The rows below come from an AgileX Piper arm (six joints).
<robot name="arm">
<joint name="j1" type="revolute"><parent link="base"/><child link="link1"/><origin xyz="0 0 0.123"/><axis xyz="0 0 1"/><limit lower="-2.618" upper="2.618"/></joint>
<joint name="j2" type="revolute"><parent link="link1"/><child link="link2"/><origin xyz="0 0 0"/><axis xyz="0 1 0"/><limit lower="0" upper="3.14"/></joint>
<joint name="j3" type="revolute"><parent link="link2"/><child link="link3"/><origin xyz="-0.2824 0 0.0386"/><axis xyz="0 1 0"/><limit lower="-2.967" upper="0"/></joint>
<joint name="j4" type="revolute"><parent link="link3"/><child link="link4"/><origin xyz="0.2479 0 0.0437"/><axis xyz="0.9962 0 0.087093"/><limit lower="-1.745" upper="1.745"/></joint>
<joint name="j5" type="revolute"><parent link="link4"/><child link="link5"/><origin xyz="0 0 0"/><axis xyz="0 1 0"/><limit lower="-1.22" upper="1.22"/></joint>
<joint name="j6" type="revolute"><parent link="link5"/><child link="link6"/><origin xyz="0.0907 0 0.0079"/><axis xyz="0.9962 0 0.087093"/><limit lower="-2.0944" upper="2.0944"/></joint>
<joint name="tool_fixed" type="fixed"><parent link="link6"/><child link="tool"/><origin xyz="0 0 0" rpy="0 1.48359 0"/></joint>
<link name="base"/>
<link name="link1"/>
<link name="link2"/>
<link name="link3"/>
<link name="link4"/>
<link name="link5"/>
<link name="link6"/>
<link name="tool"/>
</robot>
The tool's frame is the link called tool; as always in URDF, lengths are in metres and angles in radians.
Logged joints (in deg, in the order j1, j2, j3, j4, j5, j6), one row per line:
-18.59 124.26 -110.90 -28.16 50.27 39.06
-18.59 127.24 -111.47 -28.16 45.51 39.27
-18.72 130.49 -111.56 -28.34 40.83 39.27
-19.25 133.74 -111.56 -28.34 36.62 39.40
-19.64 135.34 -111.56 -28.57 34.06 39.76
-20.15 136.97 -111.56 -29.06 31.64 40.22
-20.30 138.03 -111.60 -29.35 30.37 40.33
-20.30 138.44 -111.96 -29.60 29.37 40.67
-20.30 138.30 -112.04 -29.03 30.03 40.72
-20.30 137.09 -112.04 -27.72 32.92 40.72
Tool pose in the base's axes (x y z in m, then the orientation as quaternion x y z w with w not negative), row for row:
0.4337 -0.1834 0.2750 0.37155 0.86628 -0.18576 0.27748
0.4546 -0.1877 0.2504 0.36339 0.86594 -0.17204 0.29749
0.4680 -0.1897 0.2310 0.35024 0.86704 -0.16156 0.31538
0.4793 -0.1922 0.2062 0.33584 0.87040 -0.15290 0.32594
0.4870 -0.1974 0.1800 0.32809 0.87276 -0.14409 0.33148
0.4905 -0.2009 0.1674 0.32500 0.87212 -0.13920 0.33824
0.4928 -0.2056 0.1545 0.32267 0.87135 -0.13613 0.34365
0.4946 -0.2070 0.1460 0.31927 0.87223 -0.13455 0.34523
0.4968 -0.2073 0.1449 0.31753 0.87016 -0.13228 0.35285
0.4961 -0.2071 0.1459 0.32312 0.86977 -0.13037 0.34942
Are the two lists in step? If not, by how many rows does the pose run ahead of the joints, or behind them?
The pose runs 1 row behind the joints: the pose in row i belongs to the joints in row i - 1.
